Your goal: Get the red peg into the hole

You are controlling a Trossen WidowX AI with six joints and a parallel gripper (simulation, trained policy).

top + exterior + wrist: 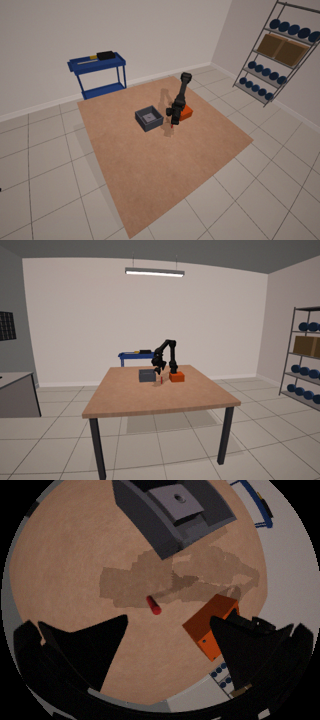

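The red peg lies 90 mm below my gripper tip and 10 mm to the left of it. The rest, counted from my gripper tip: light grey plate 180 mm to the right, 130 mm ahead, 80 mm below; dark grey box 180 mm to the right, 130 mm ahead, 100 mm below.
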